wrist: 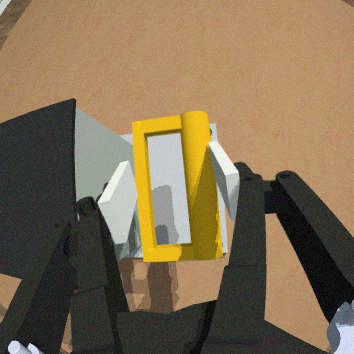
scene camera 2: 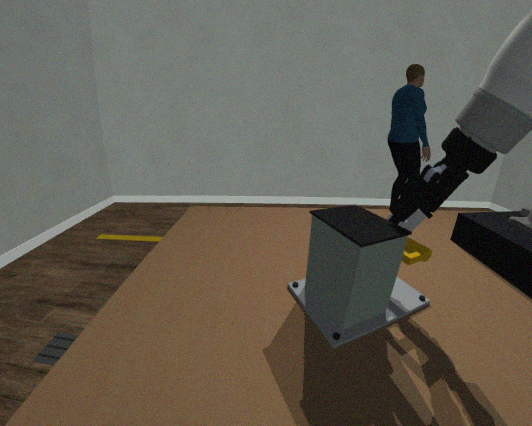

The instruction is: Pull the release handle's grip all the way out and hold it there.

Path:
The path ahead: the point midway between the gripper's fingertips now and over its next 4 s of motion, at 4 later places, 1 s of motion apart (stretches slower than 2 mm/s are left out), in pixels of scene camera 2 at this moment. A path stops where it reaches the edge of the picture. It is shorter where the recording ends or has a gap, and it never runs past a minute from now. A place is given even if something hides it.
The gripper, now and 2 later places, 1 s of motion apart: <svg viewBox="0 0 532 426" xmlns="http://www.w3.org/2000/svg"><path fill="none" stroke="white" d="M389 236L391 236L403 232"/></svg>

